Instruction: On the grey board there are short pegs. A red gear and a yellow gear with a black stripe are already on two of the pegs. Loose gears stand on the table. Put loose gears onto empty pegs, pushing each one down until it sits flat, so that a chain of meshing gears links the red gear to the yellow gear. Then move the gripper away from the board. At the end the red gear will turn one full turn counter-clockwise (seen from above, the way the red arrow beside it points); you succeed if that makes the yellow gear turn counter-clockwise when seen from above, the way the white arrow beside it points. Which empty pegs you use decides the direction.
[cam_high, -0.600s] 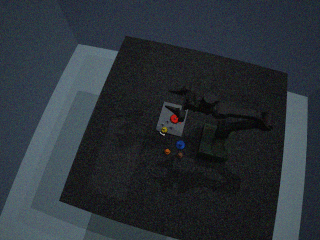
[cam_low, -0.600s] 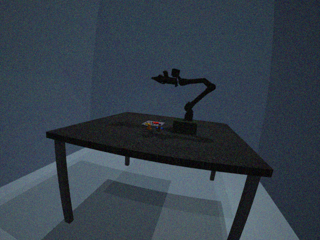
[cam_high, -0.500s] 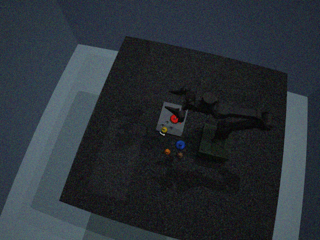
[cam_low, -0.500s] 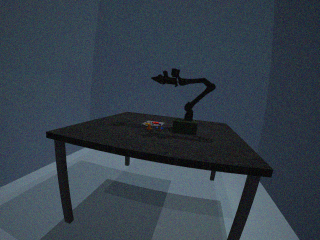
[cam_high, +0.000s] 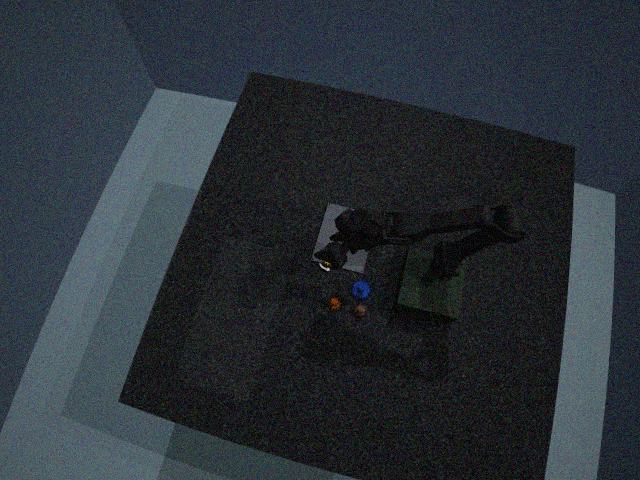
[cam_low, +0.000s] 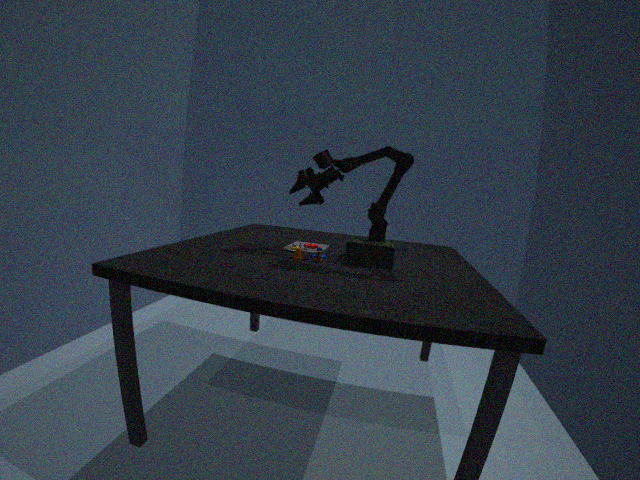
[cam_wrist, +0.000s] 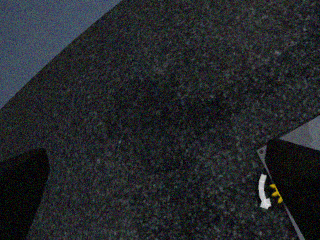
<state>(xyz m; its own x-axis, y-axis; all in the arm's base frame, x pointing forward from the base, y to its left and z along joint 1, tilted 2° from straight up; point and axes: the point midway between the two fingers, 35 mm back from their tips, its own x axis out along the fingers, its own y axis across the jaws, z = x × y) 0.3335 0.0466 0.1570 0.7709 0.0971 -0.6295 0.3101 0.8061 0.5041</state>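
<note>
Right now my gripper tip is 21 cm above the large blue gear, 13 cm past it and 4 cm to the right of it. Also, from my gripper tip: red gear: 21 cm below, 13 cm to the right, 7 cm behind; then yellow gear: 21 cm below, 4 cm to the right, 1 cm behind; then white arrow: 22 cm below, 1 cm to the right.
</note>
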